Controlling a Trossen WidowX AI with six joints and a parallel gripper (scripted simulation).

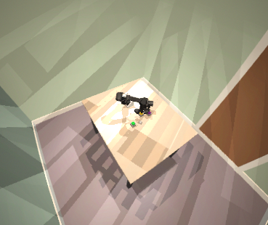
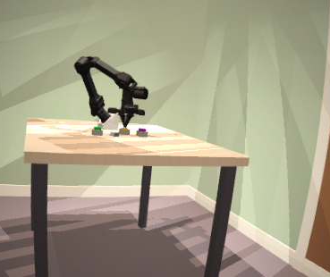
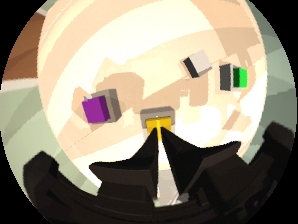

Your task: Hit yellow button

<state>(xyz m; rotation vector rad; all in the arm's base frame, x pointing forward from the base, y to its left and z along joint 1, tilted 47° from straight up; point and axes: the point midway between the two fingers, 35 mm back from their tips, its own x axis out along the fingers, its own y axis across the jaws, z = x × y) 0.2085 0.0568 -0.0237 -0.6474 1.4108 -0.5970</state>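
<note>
Now: gripper tip 10 mm above the yellow button. Round my gripper tip: purple button: 80 mm to the left, 40 mm ahead; green button: 160 mm to the right, 70 mm ahead; pale block: 90 mm ahead, 70 mm to the right, 20 mm below.
</note>
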